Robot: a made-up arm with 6 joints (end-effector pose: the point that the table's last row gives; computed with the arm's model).
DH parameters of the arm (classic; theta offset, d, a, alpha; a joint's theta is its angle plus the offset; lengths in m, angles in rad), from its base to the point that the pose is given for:
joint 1: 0 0.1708 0 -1.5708
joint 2: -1.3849 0 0.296 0
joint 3: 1.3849 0 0.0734 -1.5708
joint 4: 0 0.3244 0 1.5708
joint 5: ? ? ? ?
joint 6: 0 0.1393 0 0
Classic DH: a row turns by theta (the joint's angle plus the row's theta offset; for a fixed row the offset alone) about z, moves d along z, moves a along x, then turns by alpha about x.
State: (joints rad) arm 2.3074 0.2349 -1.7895 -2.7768 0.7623 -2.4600
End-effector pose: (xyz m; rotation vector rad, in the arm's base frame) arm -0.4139 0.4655 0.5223 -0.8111 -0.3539 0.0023
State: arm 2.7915 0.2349 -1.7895 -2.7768 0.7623 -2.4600
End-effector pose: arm -0.5830 0.2194 0.5223 -0.7092 -0.5430 0.4541
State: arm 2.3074 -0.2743 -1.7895 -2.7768 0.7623 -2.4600
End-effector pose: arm -0.2457 0.2800 0.7814 -0.4253 -0.0262 0.0716
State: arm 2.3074 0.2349 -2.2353 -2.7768 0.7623 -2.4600
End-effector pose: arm -0.3573 0.4032 0.7308 -0.4738 -0.0666 0.0633
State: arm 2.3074 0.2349 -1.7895 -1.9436 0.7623 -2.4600
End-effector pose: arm -0.4064 0.4720 0.5125 -1.3124 0.2540 0.3453
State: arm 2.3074 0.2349 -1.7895 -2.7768 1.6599 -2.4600
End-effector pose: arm -0.3269 0.4393 0.6462 -0.2153 0.3032 -0.1700
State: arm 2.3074 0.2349 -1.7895 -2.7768 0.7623 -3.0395
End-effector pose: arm -0.4139 0.4655 0.5223 -0.6851 -0.5784 -0.5385
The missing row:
joint 5: 0 0 0.1092 -1.5708
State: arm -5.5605 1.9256 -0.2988 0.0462 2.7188 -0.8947
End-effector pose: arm 0.0077 0.0164 0.1150 1.1246 1.2637 2.4484
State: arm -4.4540 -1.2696 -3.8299 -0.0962 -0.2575 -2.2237
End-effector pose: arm 0.1352 -0.5644 -0.0515 1.2449 -2.3004 1.2614
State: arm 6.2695 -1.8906 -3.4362 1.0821 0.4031 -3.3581
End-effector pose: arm -0.6439 -0.0316 -0.2318 -1.0064 -1.6876 0.1842
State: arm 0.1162 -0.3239 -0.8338 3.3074 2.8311 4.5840
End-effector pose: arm 0.2541 0.0053 0.5732 0.8293 -0.4843 -1.6019
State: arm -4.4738 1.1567 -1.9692 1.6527 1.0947 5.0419
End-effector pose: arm -0.2357 0.6582 -0.0383 -1.0791 -1.5411 0.6146
